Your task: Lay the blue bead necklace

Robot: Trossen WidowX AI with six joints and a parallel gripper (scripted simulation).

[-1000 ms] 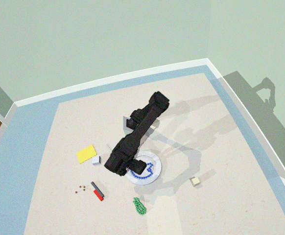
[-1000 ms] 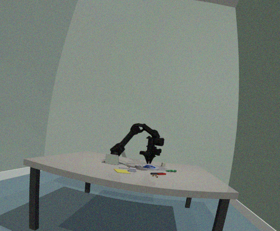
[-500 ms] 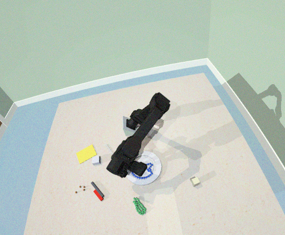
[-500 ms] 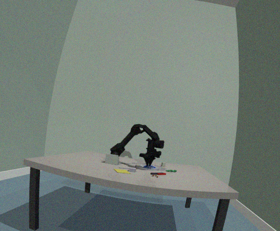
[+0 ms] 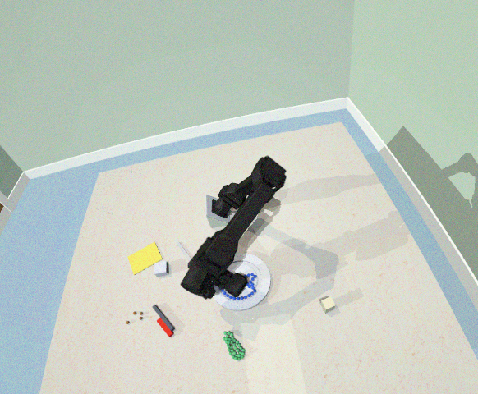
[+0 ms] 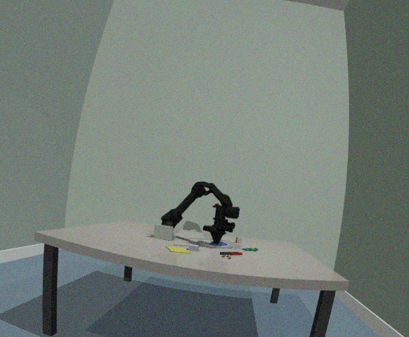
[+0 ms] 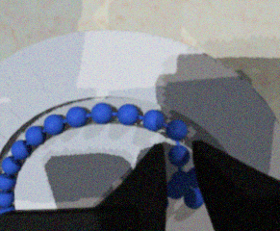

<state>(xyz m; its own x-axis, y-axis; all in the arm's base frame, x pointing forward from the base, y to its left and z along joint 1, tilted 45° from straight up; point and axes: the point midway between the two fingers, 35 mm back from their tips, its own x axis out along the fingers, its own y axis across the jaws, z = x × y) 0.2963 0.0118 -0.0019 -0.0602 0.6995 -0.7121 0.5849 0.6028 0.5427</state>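
My gripper tip is 5 cm to the right of the round bead board, 1 cm past it and 1 cm above it. From my gripper tip the other things lie so: white cube (22 cm to the right, 8 cm behind); then grey tool (19 cm to the right, 11 cm ahead, 1 cm below); then stick (14 cm to the right, 14 cm behind, 1 cm below).
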